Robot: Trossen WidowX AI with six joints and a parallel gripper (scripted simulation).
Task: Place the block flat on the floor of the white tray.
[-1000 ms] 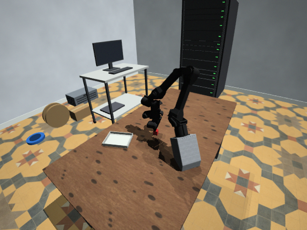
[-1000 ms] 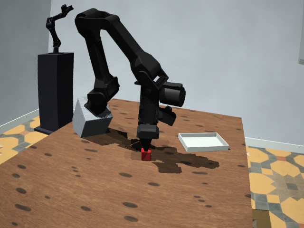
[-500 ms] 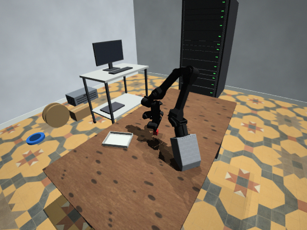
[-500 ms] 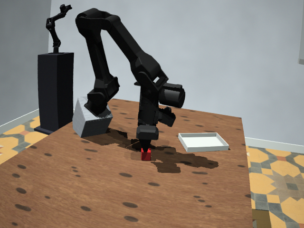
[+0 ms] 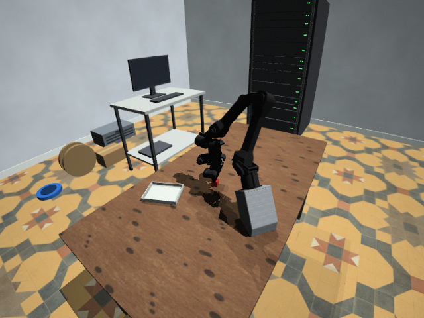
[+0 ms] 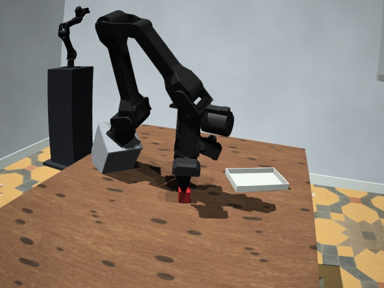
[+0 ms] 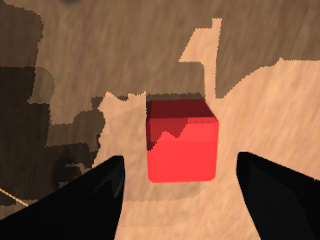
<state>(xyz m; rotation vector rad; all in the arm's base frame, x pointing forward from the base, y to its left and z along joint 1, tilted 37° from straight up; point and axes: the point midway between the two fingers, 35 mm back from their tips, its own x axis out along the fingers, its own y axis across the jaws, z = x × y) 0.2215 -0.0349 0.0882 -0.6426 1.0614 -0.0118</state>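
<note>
Right now my hand is 50 mm above the red block. Round my hand: white tray (170 mm ahead, 200 mm to the left, 70 mm below).
</note>
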